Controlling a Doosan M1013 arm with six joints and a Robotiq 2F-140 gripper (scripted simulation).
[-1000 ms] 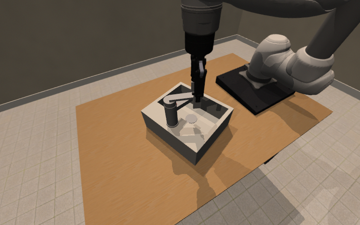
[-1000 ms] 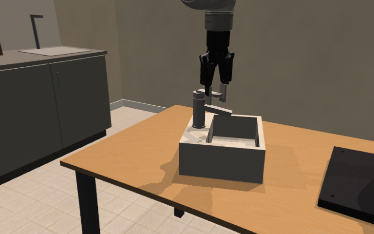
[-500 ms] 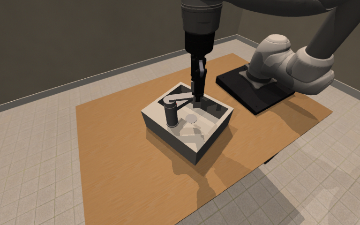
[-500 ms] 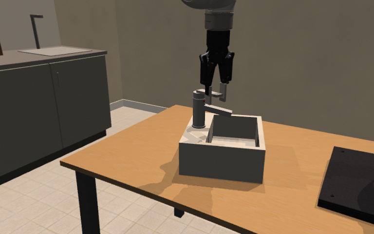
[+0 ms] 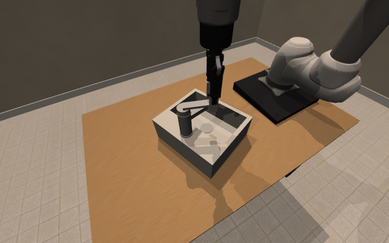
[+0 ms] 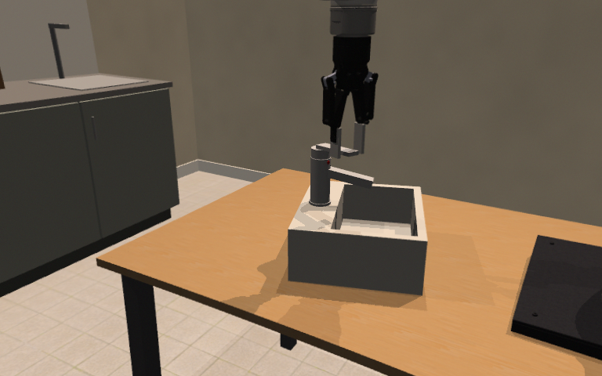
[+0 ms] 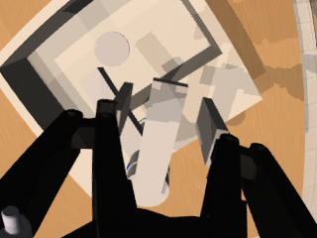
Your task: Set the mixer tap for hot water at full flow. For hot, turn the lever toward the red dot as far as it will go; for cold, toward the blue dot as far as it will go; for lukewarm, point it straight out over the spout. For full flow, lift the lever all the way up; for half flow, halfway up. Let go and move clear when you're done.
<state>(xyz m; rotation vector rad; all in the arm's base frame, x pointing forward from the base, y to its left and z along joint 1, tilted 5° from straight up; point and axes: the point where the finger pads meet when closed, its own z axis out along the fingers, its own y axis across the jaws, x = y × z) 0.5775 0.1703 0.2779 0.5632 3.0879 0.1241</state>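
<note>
The flat lever lies 30 mm below my hand, 30 mm ahead of it and 10 mm to the right of it. Also, from my hand: grey mixer tap (70 mm below, 60 mm ahead, 30 mm to the right); then square sink basin (260 mm below, 80 mm to the right, 20 mm behind).
</note>
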